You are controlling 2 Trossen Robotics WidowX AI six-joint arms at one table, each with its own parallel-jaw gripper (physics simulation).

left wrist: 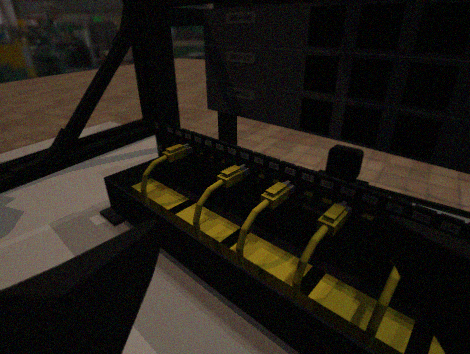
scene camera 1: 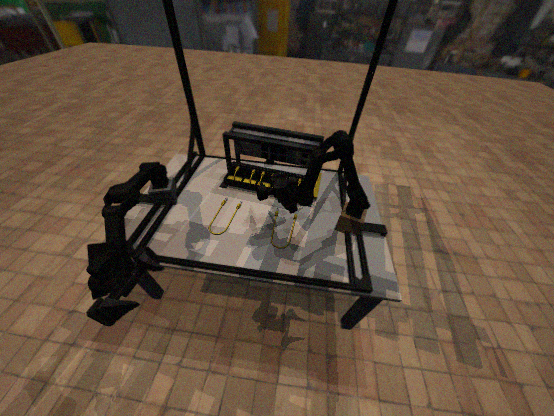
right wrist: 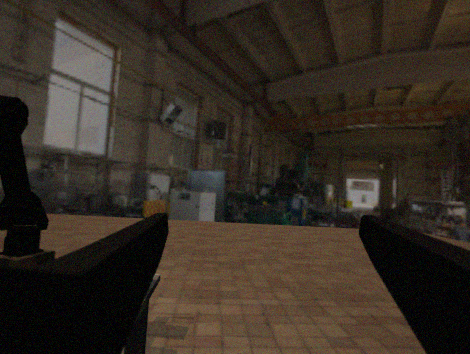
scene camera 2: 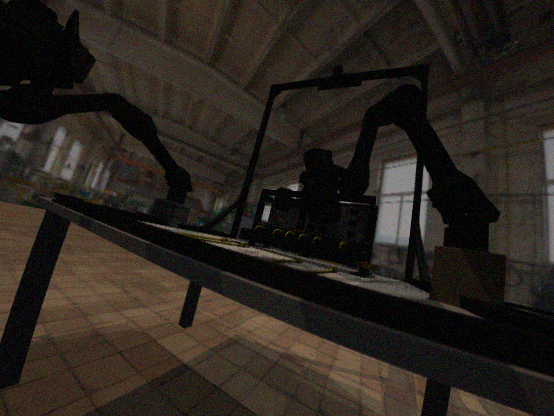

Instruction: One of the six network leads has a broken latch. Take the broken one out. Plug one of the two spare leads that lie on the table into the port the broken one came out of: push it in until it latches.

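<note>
A black patch panel (scene camera 1: 246, 170) (left wrist: 163, 214) (scene camera 2: 354, 223) stands at the back of the table (scene camera 1: 325, 248). Yellow leads are plugged into it in a row. The left wrist view shows plugs (left wrist: 175, 152) (left wrist: 231, 173) (left wrist: 277, 191) (left wrist: 333, 215) and part of one more lead (left wrist: 386, 291). I cannot tell which latch is broken. Two yellow spare leads (scene camera 1: 219, 232) (scene camera 1: 281, 247) lie bent in U shapes on the table in front. My left gripper (scene camera 1: 271, 191) is open and empty, hovering just in front of the panel's right half. My right gripper (scene camera 1: 108, 309) (right wrist: 263, 223) is open and empty, hanging off the table's left side.
A taller black rack (scene camera 1: 275, 144) stands behind the panel. Two black frame posts (scene camera 1: 186, 91) (scene camera 1: 370, 74) rise from the table's back corners. A brown box (scene camera 1: 350, 223) (scene camera 2: 457, 272) sits at the left arm's base on the right edge.
</note>
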